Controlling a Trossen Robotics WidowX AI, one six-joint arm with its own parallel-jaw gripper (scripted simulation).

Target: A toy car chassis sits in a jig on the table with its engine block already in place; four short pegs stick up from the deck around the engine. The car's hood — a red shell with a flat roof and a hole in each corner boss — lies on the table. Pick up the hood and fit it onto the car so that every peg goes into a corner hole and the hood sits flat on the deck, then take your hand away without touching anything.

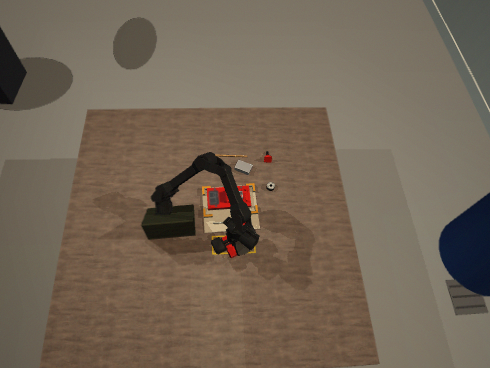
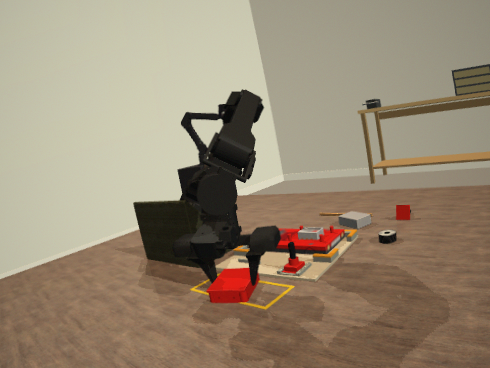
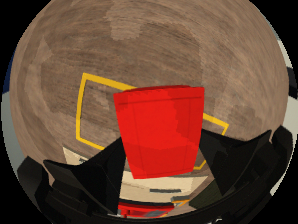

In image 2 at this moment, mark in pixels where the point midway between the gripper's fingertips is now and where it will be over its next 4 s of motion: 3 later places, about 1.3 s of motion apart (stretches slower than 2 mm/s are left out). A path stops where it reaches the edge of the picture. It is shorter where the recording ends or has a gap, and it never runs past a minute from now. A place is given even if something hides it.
The gripper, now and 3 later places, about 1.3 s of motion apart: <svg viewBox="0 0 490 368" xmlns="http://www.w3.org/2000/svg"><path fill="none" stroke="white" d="M234 285L242 229L307 210L309 225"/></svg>
